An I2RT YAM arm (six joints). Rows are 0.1 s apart.
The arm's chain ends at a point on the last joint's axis. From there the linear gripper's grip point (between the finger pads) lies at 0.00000 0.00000 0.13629 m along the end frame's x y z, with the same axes.
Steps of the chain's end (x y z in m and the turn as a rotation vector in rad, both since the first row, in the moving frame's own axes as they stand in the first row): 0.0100 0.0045 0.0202 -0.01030 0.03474 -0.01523; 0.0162 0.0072 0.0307 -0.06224 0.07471 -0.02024; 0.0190 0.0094 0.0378 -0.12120 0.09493 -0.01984; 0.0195 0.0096 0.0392 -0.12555 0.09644 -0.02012; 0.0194 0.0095 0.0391 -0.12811 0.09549 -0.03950; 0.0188 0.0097 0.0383 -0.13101 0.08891 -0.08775; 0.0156 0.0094 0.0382 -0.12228 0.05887 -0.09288; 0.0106 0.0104 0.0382 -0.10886 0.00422 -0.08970; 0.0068 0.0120 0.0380 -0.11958 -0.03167 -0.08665; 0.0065 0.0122 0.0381 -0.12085 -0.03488 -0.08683
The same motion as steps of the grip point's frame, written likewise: 0.0147 0.0059 0.0201 -0.01030 0.03474 -0.01523; 0.0265 0.0156 0.0301 -0.06224 0.07471 -0.02024; 0.0320 0.0257 0.0362 -0.12120 0.09493 -0.01984; 0.0328 0.0265 0.0375 -0.12555 0.09644 -0.02012; 0.0327 0.0266 0.0374 -0.12811 0.09549 -0.03950; 0.0316 0.0269 0.0366 -0.13101 0.08891 -0.08775; 0.0244 0.0256 0.0369 -0.12228 0.05887 -0.09288; 0.0118 0.0252 0.0374 -0.10886 0.00422 -0.08970; 0.0032 0.0284 0.0370 -0.11958 -0.03167 -0.08665; 0.0025 0.0288 0.0370 -0.12085 -0.03488 -0.08683
